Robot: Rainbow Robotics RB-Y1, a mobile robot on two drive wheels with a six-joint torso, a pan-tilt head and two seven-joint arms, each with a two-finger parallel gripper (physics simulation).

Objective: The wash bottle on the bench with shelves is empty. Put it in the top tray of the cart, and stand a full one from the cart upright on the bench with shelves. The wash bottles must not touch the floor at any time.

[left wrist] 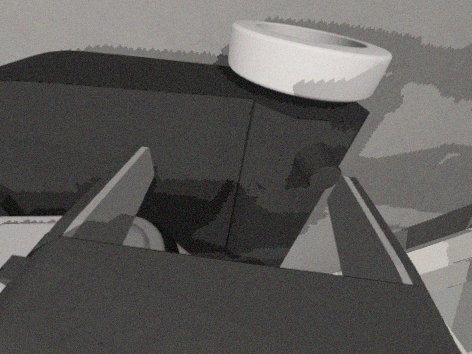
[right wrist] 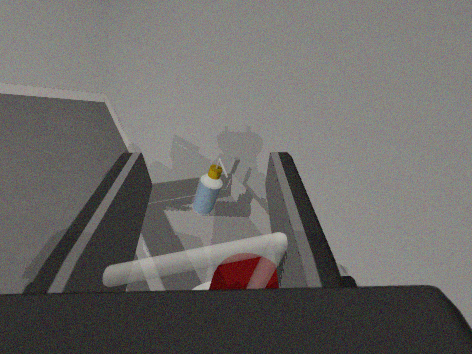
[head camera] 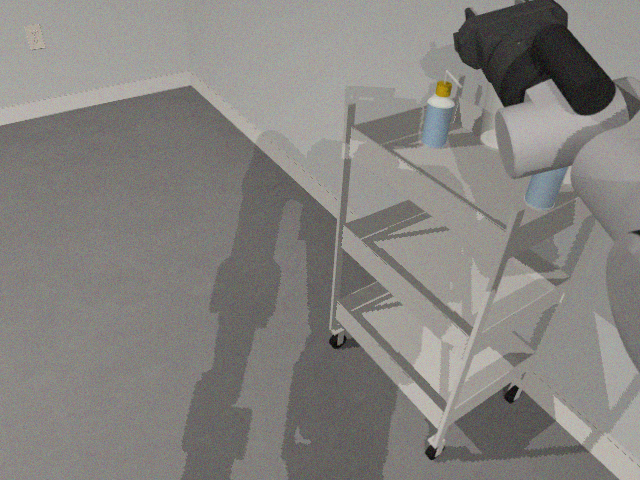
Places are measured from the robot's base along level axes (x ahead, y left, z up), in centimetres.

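Pixels of known places: left gripper, fingertip midpoint: [left wrist: 243,174]; right gripper, fingertip midpoint: [right wrist: 207,169] [head camera: 493,8].
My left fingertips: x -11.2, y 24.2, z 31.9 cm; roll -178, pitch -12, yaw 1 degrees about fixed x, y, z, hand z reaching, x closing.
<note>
Ahead of a thing's pixels: the offset from my left fingertips to its top centre. "spot": to the spot under its first point.
My right gripper [head camera: 497,7] [right wrist: 207,169] is shut on a wash bottle with a red cap {dx +63.0, dy -44.9, dz +76.1 cm} [right wrist: 242,274] and a pale spout. Its white base {spot: dx +61.1, dy -44.4, dz +60.0 cm} [head camera: 490,139] shows beside my arm, over the cart's top tray {spot: dx +73.0, dy -62.1, dz +38.4 cm} [head camera: 547,223]; most of it is hidden. A blue-filled wash bottle with a yellow cap {dx +107.1, dy -47.0, dz +51.8 cm} [head camera: 438,122] [right wrist: 205,196] stands upright at the far end of that tray. Another blue-filled bottle {dx +86.5, dy -65.7, dz +51.8 cm} [head camera: 544,190] stands at the tray's near right; my arm hides its top. My left gripper [left wrist: 243,174] is open, with nothing held. The bench with shelves does not show.
The white cart [head camera: 346,180] has three levels and black casters, and stands close to the wall on the right. In the left wrist view, a dark block [left wrist: 200,130] and a white ring-shaped part [left wrist: 305,75] lie beyond the fingers.
</note>
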